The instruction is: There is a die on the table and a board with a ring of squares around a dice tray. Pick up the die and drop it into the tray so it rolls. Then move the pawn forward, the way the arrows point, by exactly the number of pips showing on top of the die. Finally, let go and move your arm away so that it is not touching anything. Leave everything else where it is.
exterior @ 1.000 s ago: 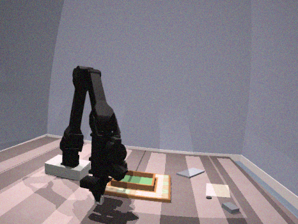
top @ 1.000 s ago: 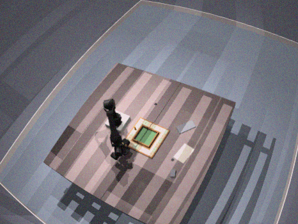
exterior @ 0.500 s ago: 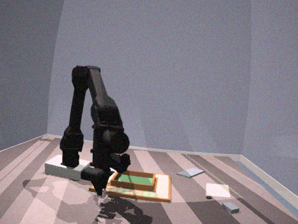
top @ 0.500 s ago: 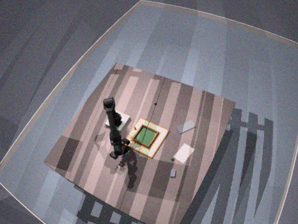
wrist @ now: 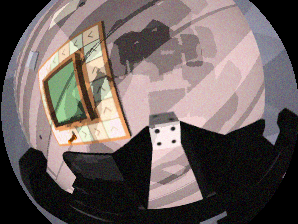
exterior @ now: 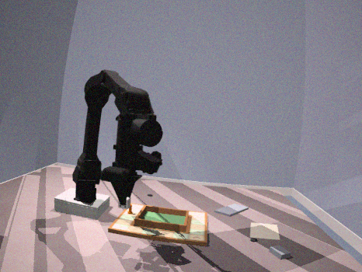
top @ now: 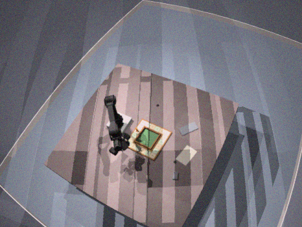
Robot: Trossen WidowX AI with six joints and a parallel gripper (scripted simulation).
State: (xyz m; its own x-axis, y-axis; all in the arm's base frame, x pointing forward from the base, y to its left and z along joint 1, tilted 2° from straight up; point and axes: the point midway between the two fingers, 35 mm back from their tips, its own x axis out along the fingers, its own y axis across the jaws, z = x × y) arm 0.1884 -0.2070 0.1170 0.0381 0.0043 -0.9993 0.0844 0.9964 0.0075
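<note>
Right now my gripper tip is 40 mm past the orange pawn, 240 mm to the right of it and 100 mm above it. Also, from my gripper tip: small grey block 430 mm ahead, 30 mm to the left, 120 mm below; then white die right at my gripper tip; then white sheet 420 mm ahead, 230 mm to the left, 120 mm below.
</note>
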